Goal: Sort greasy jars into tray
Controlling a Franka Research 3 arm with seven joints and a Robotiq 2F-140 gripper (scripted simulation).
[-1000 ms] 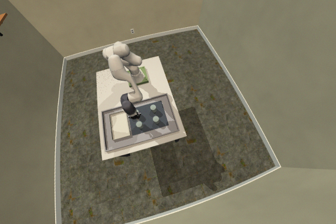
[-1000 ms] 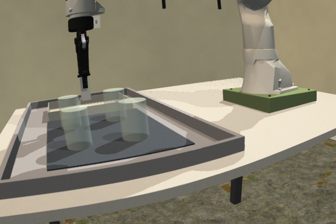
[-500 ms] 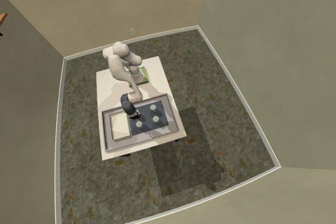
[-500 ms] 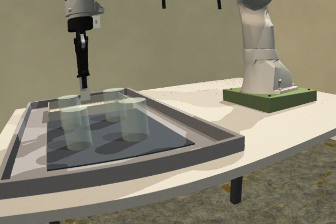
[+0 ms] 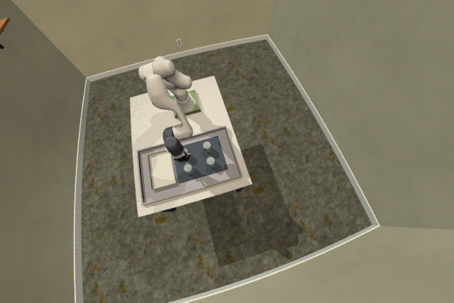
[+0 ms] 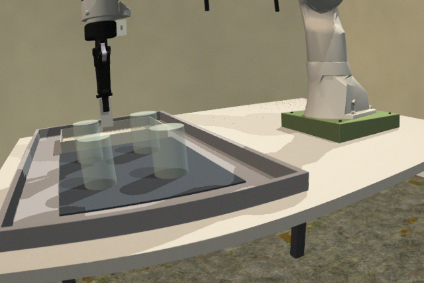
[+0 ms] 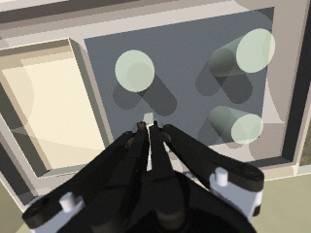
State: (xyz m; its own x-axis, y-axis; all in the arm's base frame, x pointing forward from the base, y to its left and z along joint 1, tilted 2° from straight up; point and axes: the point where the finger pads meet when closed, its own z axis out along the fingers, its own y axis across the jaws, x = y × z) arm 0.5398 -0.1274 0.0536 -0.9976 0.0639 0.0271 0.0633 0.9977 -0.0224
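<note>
My hand is 2 cm past the dark mat, 9 cm to the right of it and 10 cm above it. The rest, counted from my hand: cream tray 4 cm behind, 22 cm to the right, 10 cm below.
</note>
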